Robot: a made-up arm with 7 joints. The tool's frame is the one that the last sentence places.
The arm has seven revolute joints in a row. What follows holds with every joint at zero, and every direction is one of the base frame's.
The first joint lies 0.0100 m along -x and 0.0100 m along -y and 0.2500 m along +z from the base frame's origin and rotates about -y.
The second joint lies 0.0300 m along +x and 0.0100 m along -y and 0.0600 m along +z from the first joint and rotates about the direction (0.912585, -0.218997, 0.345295).
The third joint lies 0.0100 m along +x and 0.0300 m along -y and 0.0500 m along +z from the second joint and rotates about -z.
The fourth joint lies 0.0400 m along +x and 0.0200 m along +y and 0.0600 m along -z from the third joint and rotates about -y.
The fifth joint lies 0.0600 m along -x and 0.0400 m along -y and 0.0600 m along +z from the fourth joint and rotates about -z.
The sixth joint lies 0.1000 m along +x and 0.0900 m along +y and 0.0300 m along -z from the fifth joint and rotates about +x.
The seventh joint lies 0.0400 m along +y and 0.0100 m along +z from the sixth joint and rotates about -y.
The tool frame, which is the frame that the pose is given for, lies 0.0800 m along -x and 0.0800 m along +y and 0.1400 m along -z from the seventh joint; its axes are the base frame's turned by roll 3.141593, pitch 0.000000 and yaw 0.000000 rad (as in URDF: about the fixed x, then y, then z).
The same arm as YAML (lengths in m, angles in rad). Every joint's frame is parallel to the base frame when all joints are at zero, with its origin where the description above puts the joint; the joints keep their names.
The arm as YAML. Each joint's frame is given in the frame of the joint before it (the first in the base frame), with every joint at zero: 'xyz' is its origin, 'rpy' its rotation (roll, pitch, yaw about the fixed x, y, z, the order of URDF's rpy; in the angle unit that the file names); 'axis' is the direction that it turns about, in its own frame. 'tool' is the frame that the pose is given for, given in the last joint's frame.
units:
  length: m
  angle: rad
joints:
  - name: joint 1
    type: revolute
    origin:
      xyz: [-0.01, -0.01, 0.25]
      rpy: [0.0, 0.0, 0.0]
    axis: "-y"
  - name: joint 2
    type: revolute
    origin:
      xyz: [0.03, -0.01, 0.06]
      rpy: [0.0, 0.0, 0.0]
    axis: [0.912585, -0.218997, 0.345295]
  - name: joint 3
    type: revolute
    origin:
      xyz: [0.01, -0.03, 0.05]
      rpy: [0.0, 0.0, 0.0]
    axis: "-z"
  - name: joint 4
    type: revolute
    origin:
      xyz: [0.04, 0.02, -0.06]
      rpy: [0.0, 0.0, 0.0]
    axis: "-y"
  - name: joint 5
    type: revolute
    origin:
      xyz: [-0.06, -0.04, 0.06]
      rpy: [0.0, 0.0, 0.0]
    axis: "-z"
  - name: joint 6
    type: revolute
    origin:
      xyz: [0.1, 0.09, -0.03]
      rpy: [0.0, 0.0, 0.0]
    axis: "+x"
  - name: joint 7
    type: revolute
    origin:
      xyz: [0.0, 0.04, 0.01]
      rpy: [0.0, 0.0, 0.0]
    axis: "-y"
tool:
  origin:
    xyz: [-0.08, 0.08, -0.14]
    rpy: [-3.1416, 0.0, 0.0]

